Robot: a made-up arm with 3 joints.
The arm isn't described. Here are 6 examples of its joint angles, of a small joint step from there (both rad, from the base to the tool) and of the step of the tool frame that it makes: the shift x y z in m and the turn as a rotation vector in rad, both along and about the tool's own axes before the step.
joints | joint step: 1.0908 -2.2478 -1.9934 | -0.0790 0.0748 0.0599
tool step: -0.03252 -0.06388 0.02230 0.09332 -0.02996 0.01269
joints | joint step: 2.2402 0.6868 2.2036 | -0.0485 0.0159 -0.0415
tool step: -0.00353 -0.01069 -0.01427 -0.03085 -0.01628 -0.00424
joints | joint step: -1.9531 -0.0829 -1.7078 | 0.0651 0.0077 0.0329
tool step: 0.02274 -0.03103 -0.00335 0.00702 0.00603 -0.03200
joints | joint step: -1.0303 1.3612 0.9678 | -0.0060 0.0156 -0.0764
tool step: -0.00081 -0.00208 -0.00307 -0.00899 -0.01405 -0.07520
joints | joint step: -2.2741 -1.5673 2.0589 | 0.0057 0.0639 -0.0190
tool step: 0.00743 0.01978 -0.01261 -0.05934 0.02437 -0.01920
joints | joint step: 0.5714 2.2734 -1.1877 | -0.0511 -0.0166 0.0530
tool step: -0.01076 -0.00323 -0.01856 0.00042 0.04263 0.02030
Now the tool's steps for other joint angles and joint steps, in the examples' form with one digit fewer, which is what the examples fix.
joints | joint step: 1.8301 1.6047 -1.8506 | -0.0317 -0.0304 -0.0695
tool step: -0.0012 0.0040 -0.0138 -0.0387 0.0207 -0.0701
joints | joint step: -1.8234 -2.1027 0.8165 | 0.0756 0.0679 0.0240
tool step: -0.0443 -0.0264 -0.0293 -0.0051 -0.0948 0.0601
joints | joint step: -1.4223 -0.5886 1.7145 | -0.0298 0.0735 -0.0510
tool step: 0.0161 0.0107 -0.0046 -0.0711 0.0242 -0.0256
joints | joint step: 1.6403 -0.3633 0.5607 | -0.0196 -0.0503 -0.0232
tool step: 0.0260 -0.0071 0.0039 0.0199 0.0468 -0.0051
